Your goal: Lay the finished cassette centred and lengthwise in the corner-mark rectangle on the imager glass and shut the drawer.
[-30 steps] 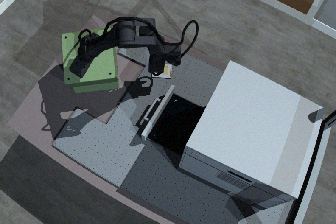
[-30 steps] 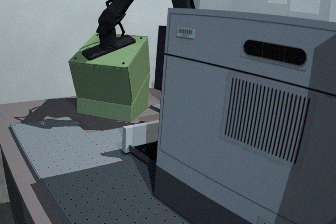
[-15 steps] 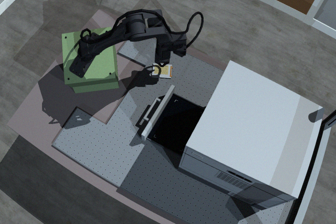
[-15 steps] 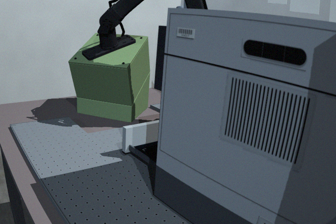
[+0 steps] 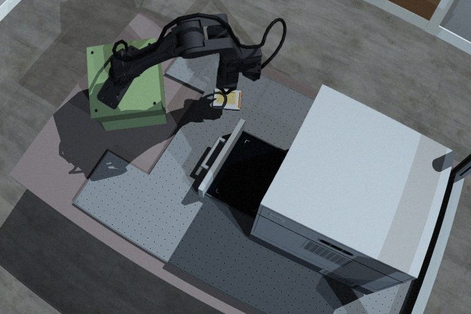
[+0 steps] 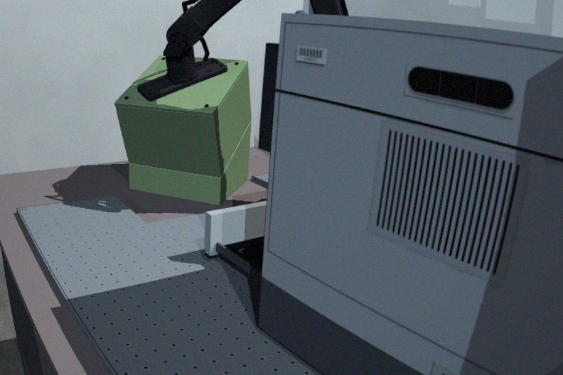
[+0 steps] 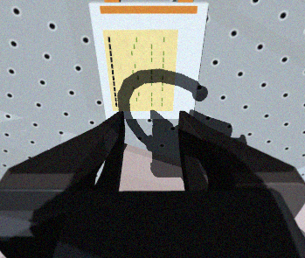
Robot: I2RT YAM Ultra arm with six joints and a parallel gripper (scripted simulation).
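My hand is 1 cm to the right of the cassette FINISHED and 7 cm above it. The rest, counted from my hand: imager drawer (21 cm ahead, 23 cm to the right, 4 cm below).
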